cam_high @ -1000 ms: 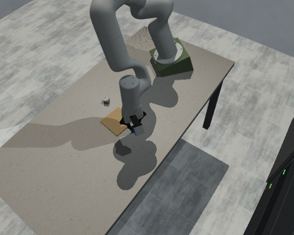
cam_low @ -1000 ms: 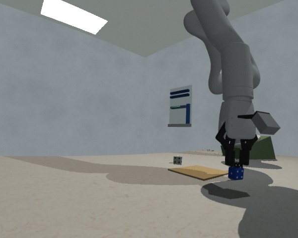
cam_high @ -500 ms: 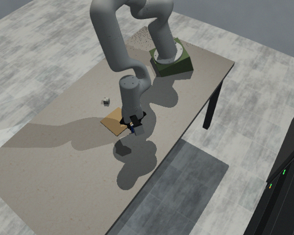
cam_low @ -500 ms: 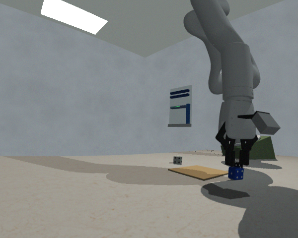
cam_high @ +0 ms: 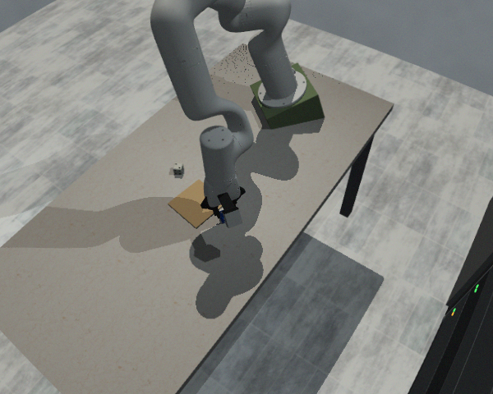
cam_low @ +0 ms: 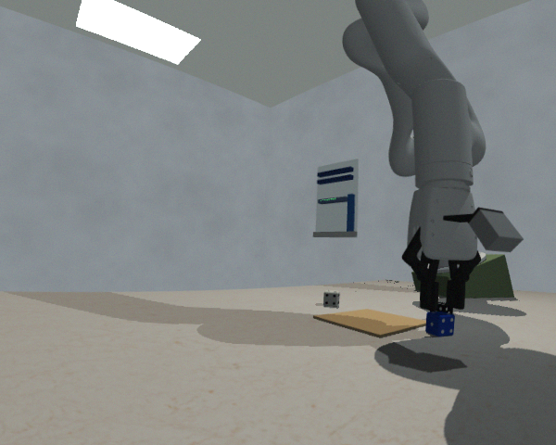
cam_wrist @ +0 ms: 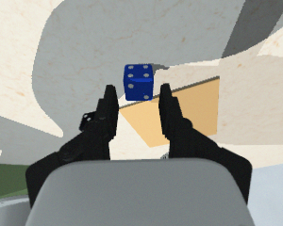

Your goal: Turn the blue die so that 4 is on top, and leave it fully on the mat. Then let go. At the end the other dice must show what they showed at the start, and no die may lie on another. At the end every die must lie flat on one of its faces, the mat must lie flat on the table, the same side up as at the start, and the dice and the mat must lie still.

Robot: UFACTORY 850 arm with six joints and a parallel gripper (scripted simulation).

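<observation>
Now: hand 40 mm above the blue die. From my hand the other things lie so: white die 260 mm to the right, 40 mm below, 30 mm behind; black die 100 mm behind, 50 mm to the right, 40 mm below; tan mat 110 mm to the right, 50 mm below, 20 mm ahead.
</observation>
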